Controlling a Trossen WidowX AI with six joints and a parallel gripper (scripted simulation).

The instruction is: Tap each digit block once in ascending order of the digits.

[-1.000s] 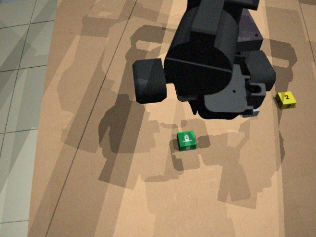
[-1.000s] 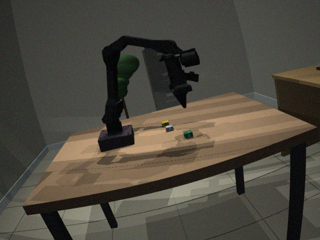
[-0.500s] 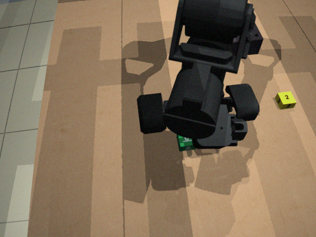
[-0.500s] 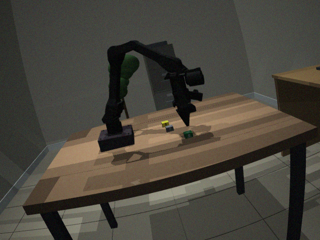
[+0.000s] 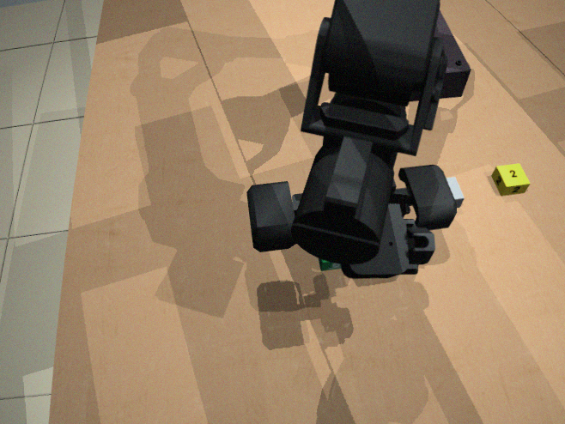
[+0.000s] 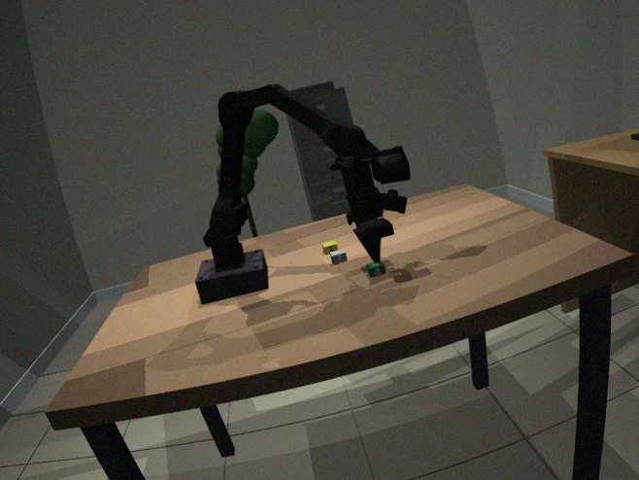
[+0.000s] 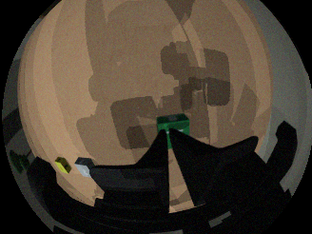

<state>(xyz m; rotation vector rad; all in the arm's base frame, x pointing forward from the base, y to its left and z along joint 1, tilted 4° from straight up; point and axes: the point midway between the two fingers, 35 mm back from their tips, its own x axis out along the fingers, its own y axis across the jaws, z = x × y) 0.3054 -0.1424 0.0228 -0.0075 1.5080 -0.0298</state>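
My gripper tip is 10 mm to the left of the green block, 10 mm past it and 10 mm above it. Round my gripper tip: grey block: 140 mm to the left, 60 mm behind, 10 mm below; yellow block: 230 mm to the left, 70 mm behind, 10 mm below.
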